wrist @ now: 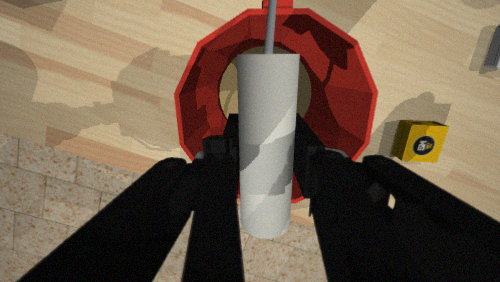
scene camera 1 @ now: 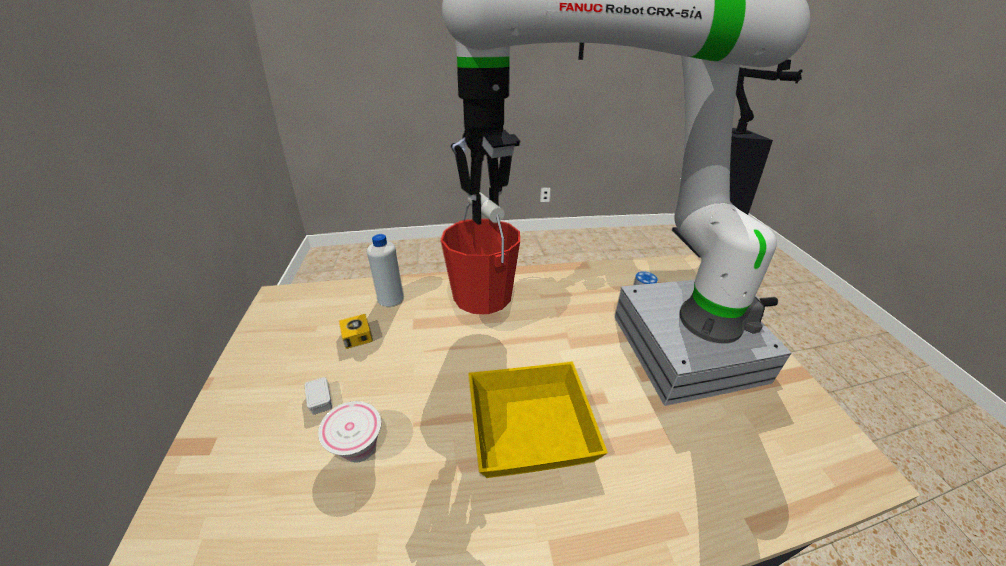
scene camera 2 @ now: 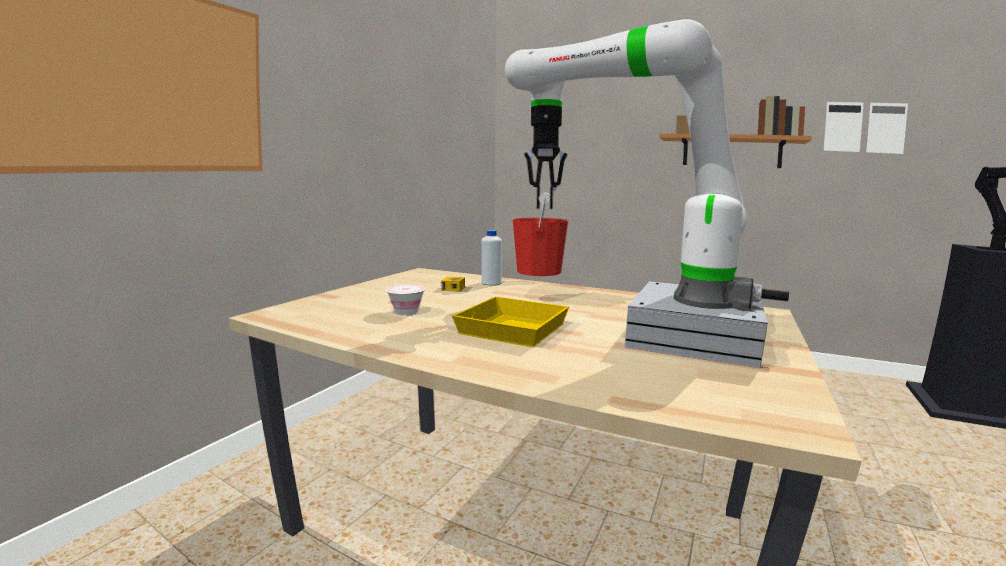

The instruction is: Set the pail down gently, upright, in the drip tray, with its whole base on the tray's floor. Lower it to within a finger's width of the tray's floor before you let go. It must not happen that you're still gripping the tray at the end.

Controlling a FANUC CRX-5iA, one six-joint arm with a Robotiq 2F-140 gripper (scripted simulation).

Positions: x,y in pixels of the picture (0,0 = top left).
Labels:
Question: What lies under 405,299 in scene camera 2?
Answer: A pink-lidded cup.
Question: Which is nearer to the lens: the white bottle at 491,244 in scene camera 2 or the red pail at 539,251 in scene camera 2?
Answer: The red pail.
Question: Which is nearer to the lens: the yellow drip tray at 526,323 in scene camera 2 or the red pail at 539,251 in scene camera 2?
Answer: The yellow drip tray.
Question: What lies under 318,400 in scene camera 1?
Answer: A small grey block.

